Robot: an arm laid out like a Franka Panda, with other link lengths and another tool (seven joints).
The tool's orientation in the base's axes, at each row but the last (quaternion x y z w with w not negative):
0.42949, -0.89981, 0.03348, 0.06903
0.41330, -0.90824, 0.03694, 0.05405
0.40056, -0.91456, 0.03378, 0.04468
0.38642, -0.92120, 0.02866, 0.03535
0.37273, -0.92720, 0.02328, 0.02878
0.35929, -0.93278, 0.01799, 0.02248
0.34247, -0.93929, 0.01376, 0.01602
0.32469, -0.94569, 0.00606, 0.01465
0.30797, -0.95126, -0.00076, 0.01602
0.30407, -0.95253, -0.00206, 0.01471
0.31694, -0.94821, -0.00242, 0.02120
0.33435, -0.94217, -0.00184, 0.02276
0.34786, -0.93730, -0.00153, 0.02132
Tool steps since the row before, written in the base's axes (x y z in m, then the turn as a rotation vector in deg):
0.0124, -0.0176, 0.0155, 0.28, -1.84, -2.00
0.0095, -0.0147, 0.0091, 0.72, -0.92, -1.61
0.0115, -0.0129, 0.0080, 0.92, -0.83, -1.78
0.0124, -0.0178, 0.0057, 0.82, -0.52, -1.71
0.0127, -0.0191, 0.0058, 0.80, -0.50, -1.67
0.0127, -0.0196, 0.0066, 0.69, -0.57, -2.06
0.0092, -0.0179, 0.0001, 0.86, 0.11, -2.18
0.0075, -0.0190, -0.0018, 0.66, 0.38, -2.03
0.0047, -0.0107, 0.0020, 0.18, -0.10, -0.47
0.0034, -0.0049, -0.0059, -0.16, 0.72, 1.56
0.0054, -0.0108, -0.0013, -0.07, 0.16, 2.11
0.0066, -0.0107, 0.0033, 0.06, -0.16, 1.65
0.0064, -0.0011, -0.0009, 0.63, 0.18, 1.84
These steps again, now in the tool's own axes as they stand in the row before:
0.0082, -0.0207, -0.0144, 0.93, -1.37, 2.17
0.0059, -0.0170, -0.0080, 0.01, -1.11, 1.65
0.0025, -0.0174, -0.0073, -0.21, -1.19, 1.80
0.0045, -0.0215, -0.0048, -0.35, -0.91, 1.71
0.0044, -0.0227, -0.0050, -0.35, -0.88, 1.67
0.0041, -0.0232, -0.0060, -0.24, -0.85, 2.06
0.0045, -0.0196, 0.0004, -0.81, -0.44, 2.16
0.0057, -0.0196, 0.0020, -0.82, -0.10, 2.01
0.0025, -0.0114, -0.0021, -0.10, -0.19, 0.47
-0.0001, -0.0060, 0.0058, -0.25, 0.70, -1.56
0.0021, -0.0119, 0.0012, 0.04, 0.21, -2.11
0.0018, -0.0124, -0.0035, 0.12, -0.13, -1.65
-0.0042, -0.0050, 0.0006, -0.52, -0.24, -1.87

